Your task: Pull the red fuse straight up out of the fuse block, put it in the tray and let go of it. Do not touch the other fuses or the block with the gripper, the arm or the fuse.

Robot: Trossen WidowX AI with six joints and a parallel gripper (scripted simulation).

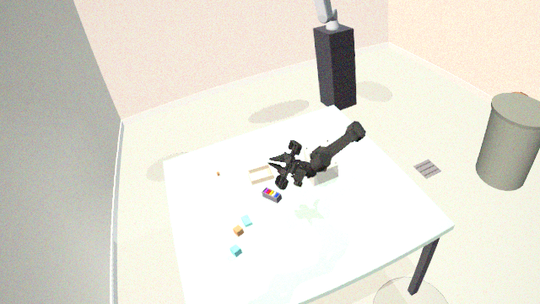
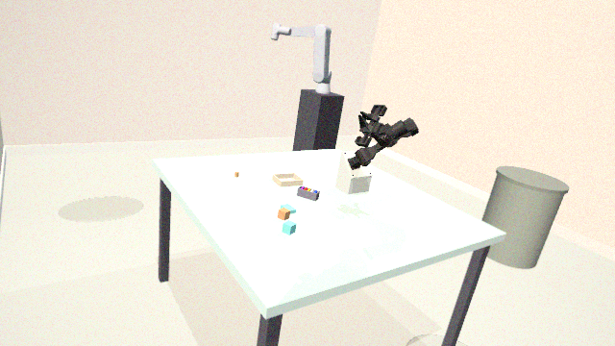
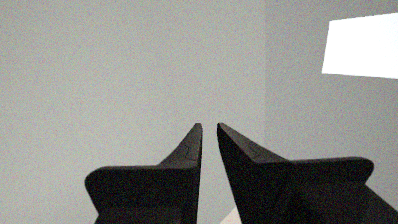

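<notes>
My gripper tip is now 47 cm above the red fuse, 31 cm to the left of it and 6 cm past it. From my gripper tip the other things lie so: tan tray (49 cm below, 48 cm to the right, 9 cm behind).
</notes>
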